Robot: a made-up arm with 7 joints.
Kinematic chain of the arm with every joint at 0, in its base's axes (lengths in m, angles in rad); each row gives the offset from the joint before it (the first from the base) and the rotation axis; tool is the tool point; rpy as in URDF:
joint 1: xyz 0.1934 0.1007 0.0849 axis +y
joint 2: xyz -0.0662 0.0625 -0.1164 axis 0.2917 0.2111 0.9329
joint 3: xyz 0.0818 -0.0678 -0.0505 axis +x
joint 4: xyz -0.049 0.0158 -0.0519 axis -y
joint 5: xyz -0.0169 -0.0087 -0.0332 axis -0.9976 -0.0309 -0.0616
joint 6: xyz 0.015 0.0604 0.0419 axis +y
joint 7: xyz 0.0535 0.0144 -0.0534 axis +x
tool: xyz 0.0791 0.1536 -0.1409 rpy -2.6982 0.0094 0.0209
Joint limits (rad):
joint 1: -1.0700..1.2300
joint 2: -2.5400..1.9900
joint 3: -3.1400..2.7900
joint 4: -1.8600..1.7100
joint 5: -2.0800..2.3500
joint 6: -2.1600..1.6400
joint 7: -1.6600..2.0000
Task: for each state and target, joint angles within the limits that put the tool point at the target. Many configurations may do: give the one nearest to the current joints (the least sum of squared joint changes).
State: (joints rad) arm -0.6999 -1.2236 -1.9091 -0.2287 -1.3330 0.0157 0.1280
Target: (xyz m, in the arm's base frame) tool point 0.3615 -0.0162 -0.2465
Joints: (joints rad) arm -0.5637 -1.1116 -1.8574 0.0215 -1.3819 0.3219 0.0774
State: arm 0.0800 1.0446 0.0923 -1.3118 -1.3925 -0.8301 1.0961
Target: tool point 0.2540 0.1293 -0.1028
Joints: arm 0.8761 0.8109 -0.0184 -0.7736 -1.2062 -1.2579 1.6362
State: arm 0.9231 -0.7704 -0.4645 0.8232 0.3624 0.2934 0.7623
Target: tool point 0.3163 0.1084 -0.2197
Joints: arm 0.4290 -0.7461 -0.2125 0.9920 0.3921 0.2154 0.7855
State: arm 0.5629 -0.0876 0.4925 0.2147 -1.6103 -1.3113 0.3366
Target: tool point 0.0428 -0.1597 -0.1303
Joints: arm 0.8367 0.0404 0.8808 0.2223 -1.9282 -1.4849 0.5125
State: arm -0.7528 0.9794 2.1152 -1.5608 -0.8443 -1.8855 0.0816
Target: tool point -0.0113 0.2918 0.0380
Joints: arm -0.8757 1.4607 2.0528 -1.8600 -0.7919 -1.3617 -0.4082
